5 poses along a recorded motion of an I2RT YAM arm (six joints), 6.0 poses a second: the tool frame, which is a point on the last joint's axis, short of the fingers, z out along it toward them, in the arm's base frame.
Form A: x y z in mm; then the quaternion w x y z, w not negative.
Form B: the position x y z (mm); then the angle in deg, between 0 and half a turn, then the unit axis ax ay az. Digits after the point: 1 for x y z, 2 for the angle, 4 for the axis.
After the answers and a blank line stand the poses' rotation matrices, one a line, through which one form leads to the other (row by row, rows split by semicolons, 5 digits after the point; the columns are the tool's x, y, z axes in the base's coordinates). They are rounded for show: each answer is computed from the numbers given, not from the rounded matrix.
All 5 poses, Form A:
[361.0 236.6 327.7 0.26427 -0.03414 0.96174 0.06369]
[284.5 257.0 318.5 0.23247 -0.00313 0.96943 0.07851]
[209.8 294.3 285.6 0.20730 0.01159 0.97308 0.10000]
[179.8 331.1 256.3 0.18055 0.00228 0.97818 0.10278]
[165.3 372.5 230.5 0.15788 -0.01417 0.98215 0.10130]
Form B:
[361.0 236.6 327.7 149.35 -0.0354 0.9972 0.0660]
[284.5 257.0 318.5 153.12 -0.0032 0.9967 0.0807]
[209.8 294.3 285.6 156.07 0.0118 0.9947 0.1022]
[179.8 331.1 256.3 159.20 0.0023 0.9945 0.1045]
[165.3 372.5 230.5 161.83 -0.0143 0.9946 0.1026]

-0.85799 -0.09933 0.50397; -0.03200 0.98956 0.14055; -0.51266 0.10446 -0.85221
-0.89190 -0.04257 0.45023; 0.03043 0.98765 0.15367; -0.45121 0.15076 -0.87959
-0.91378 -0.01890 0.40576; 0.06402 0.97973 0.18981; -0.40112 0.19942 -0.89405
-0.93479 -0.03265 0.35369; 0.04157 0.97886 0.20025; -0.35275 0.20190 -0.91368
-0.94975 -0.05982 0.30725; 0.00415 0.97908 0.20346; -0.31299 0.19451 -0.92962

